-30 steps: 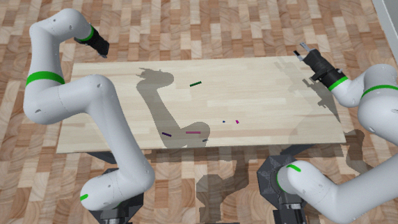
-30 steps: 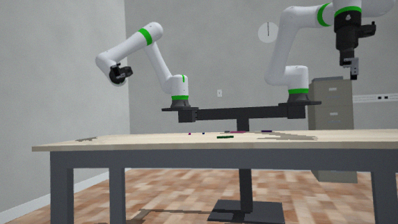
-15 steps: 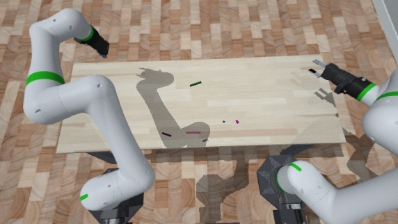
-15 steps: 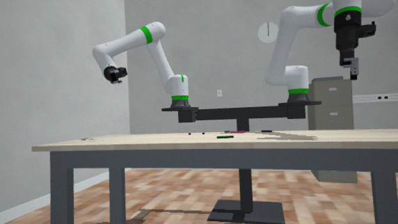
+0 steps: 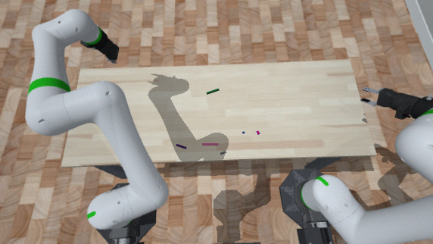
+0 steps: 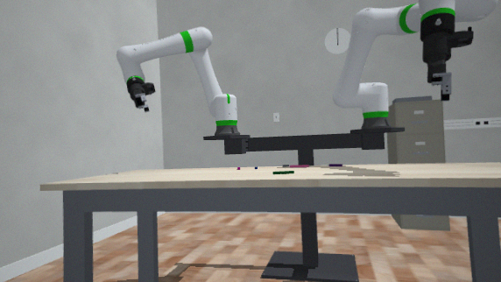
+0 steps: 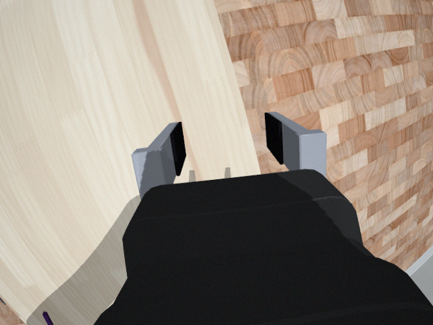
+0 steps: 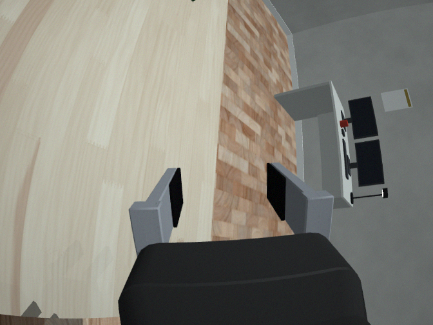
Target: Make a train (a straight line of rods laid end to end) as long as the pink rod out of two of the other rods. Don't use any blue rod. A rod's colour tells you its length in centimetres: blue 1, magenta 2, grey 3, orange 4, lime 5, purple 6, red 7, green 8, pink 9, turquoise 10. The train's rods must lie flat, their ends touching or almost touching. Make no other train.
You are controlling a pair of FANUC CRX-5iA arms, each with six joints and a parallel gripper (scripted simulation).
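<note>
Now: the blue rod 680 mm to the right of my left hand, 410 mm behind it and 250 mm below it. Round my left hand: purple rod: 460 mm behind, 320 mm to the right, 250 mm below; pink rod: 480 mm to the right, 460 mm behind, 250 mm below; green rod: 520 mm to the right, 250 mm below, 120 mm behind.
</note>
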